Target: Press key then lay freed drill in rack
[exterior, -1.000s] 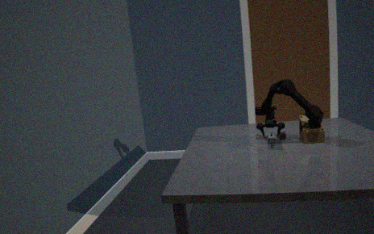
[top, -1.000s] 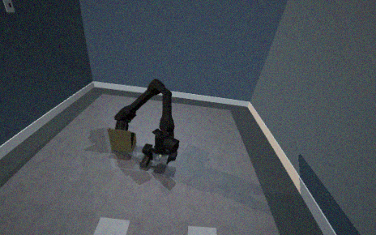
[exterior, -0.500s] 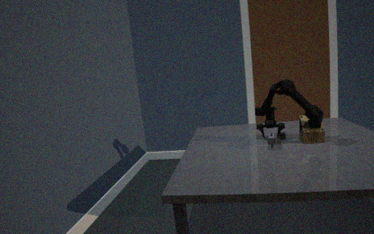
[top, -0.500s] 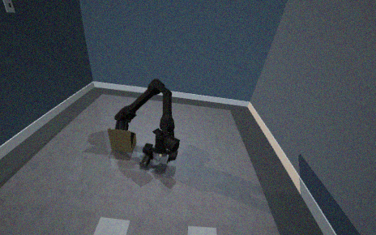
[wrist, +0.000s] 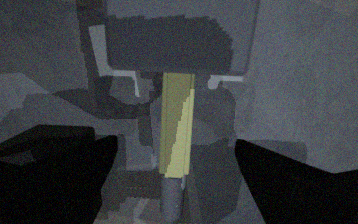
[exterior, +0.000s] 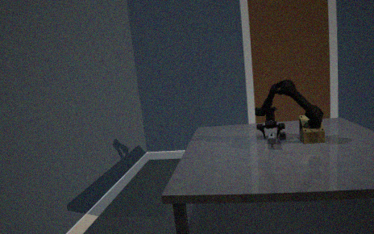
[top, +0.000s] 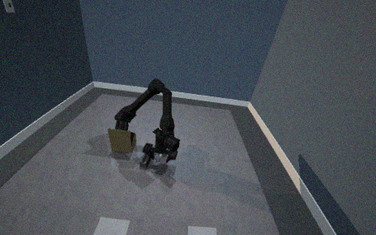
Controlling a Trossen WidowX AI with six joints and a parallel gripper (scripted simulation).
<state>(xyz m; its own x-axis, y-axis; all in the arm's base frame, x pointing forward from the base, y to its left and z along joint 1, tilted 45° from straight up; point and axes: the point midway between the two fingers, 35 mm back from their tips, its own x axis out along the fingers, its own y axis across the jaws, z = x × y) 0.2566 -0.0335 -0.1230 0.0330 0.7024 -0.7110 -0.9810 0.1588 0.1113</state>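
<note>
Now: the drill 40 mm to the left of my gripper tip and 40 mm above it. Round my gripper tip: rack 80 mm behind, 10 mm to the right, 10 mm above.
</note>
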